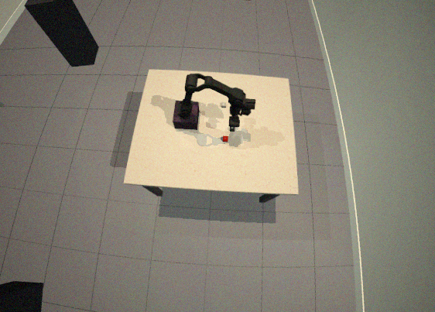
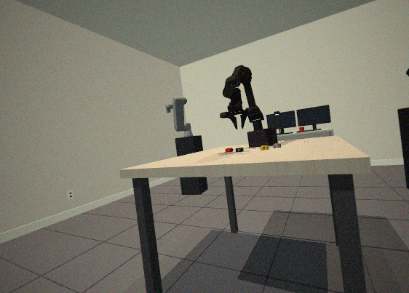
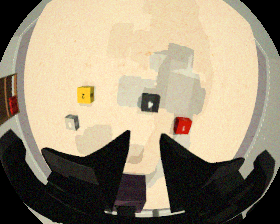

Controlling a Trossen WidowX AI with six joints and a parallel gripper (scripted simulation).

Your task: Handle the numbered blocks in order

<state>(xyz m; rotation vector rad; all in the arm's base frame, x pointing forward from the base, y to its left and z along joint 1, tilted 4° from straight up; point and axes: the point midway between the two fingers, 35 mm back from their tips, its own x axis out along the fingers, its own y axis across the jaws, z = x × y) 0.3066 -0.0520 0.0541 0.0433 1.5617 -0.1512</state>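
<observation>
Right now my gripper tip is 11 cm above the black block and 1 cm to the left of it. Round my gripper tip: red block: 11 cm below, 9 cm to the right, 5 cm behind; then yellow block: 12 cm to the left, 11 cm below, 2 cm ahead; then grey block: 18 cm to the left, 11 cm below, 4 cm behind.
</observation>
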